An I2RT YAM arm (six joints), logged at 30 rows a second.
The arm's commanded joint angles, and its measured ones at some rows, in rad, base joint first. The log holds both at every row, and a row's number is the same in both.
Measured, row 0: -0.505, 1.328, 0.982, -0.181, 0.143, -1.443
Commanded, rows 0 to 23: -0.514, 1.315, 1.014, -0.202, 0.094, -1.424; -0.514, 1.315, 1.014, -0.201, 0.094, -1.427; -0.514, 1.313, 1.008, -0.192, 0.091, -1.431; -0.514, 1.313, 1.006, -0.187, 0.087, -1.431; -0.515, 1.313, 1.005, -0.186, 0.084, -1.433; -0.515, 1.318, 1.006, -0.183, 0.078, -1.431; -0.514, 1.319, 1.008, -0.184, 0.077, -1.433; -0.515, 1.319, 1.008, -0.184, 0.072, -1.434; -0.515, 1.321, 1.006, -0.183, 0.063, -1.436; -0.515, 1.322, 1.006, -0.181, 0.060, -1.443; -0.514, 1.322, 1.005, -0.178, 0.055, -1.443; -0.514, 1.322, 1.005, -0.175, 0.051, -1.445; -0.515, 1.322, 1.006, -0.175, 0.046, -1.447; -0.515, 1.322, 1.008, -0.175, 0.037, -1.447; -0.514, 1.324, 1.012, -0.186, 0.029, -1.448; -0.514, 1.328, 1.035, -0.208, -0.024, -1.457; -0.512, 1.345, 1.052, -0.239, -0.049, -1.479; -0.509, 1.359, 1.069, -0.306, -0.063, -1.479; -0.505, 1.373, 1.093, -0.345, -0.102, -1.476; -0.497, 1.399, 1.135, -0.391, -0.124, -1.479; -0.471, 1.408, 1.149, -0.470, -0.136, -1.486; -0.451, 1.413, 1.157, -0.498, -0.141, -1.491; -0.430, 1.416, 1.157, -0.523, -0.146, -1.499; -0.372, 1.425, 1.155, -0.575, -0.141, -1.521
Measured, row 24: -0.485, 1.414, 1.112, -0.360, -0.050, -1.478
